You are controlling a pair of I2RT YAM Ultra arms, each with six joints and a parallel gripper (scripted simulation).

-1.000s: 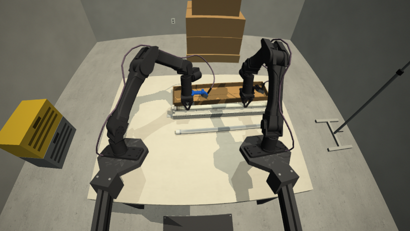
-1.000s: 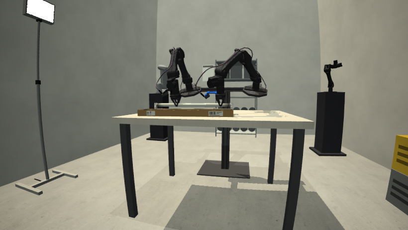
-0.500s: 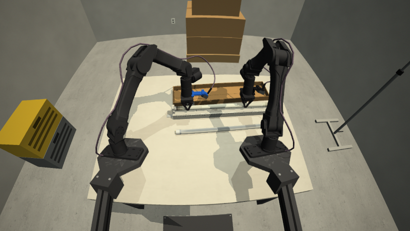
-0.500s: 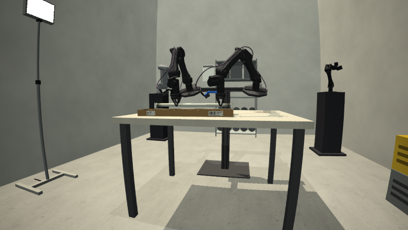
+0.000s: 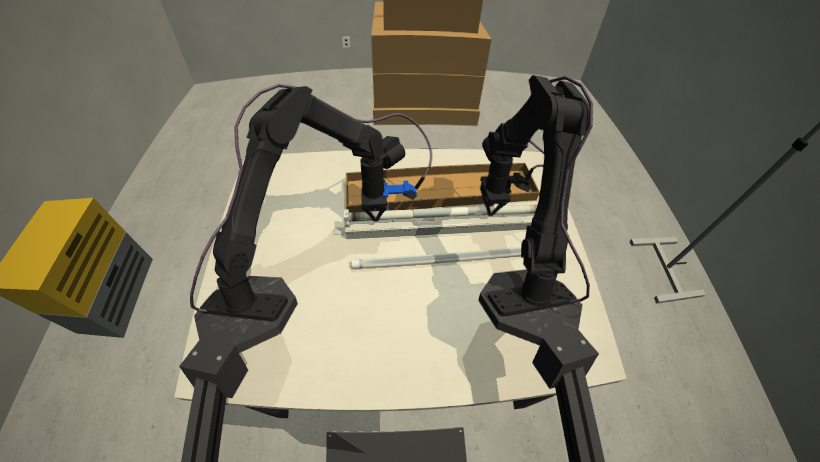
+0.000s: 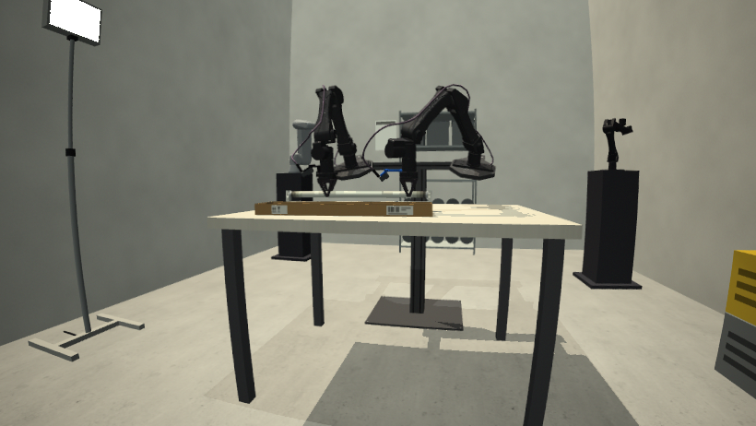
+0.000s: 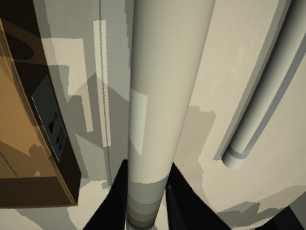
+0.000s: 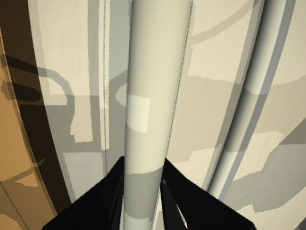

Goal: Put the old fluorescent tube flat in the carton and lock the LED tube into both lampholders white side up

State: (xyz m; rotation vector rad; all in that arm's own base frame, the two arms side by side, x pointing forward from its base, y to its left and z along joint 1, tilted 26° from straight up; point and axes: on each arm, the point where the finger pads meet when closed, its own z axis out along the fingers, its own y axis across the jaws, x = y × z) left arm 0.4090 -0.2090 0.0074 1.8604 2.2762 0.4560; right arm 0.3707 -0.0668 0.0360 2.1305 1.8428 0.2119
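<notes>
Right now my right hand is 12 cm to the right of the white light fixture and 1 cm above it. Round my right hand: old fluorescent tube 12 cm to the left; LED tube 13 cm behind, 11 cm to the left, 5 cm below; brown carton 15 cm ahead, 12 cm to the left, 5 cm below.
</notes>
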